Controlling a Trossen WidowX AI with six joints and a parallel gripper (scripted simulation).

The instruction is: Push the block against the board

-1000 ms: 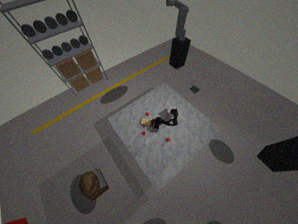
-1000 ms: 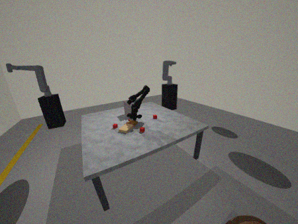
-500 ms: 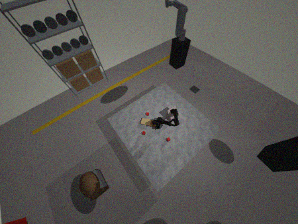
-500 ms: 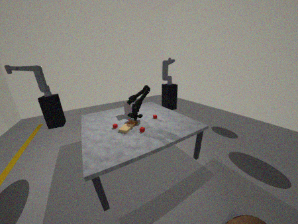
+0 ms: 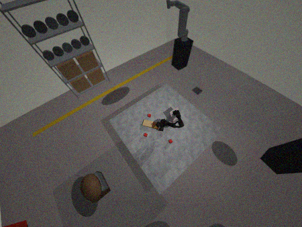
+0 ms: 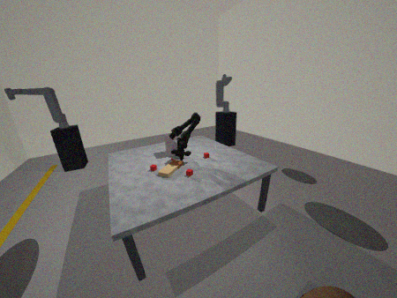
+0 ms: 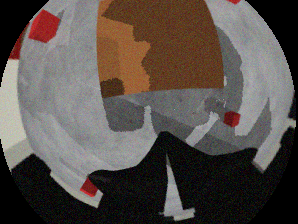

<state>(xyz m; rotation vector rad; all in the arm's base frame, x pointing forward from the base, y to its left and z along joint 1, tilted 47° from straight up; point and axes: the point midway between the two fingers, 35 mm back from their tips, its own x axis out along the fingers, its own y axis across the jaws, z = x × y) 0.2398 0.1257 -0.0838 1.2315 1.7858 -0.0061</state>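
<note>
Right now my gripper tip is 7 cm short of the square block, 8 cm to the left of it and 1 cm below it. Round my gripper tip: tan board (15 cm ahead, 17 cm to the right, 1 cm above).
</note>
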